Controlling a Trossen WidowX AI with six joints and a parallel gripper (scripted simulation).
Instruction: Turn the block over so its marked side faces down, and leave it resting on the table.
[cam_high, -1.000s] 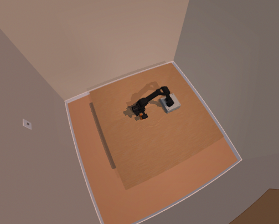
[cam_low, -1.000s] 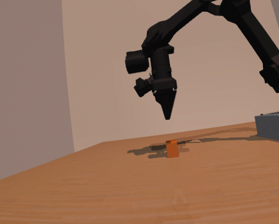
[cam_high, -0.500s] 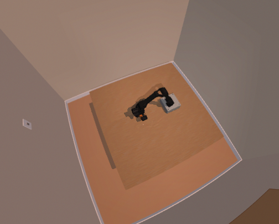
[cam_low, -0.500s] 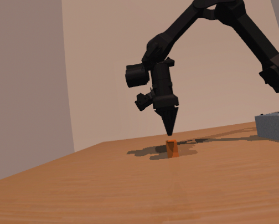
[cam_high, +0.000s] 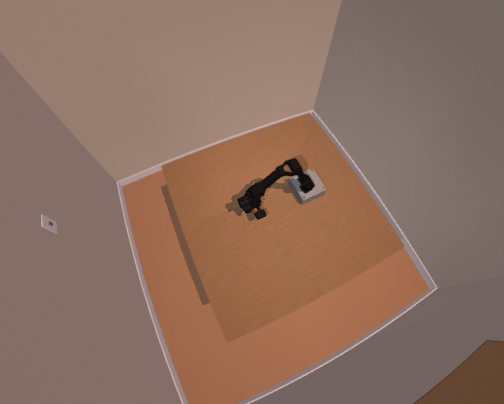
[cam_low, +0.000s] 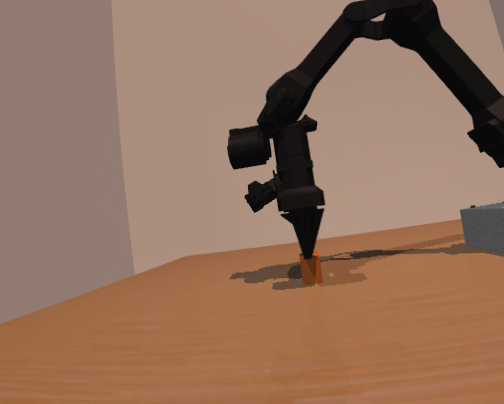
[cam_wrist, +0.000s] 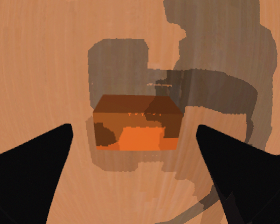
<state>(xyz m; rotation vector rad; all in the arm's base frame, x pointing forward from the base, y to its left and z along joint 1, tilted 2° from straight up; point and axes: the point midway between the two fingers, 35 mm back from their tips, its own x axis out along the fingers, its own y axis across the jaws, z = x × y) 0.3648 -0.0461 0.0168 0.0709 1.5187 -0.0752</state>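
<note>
The orange block lies 1 cm behind my gripper tip and 2 cm below it.
</note>
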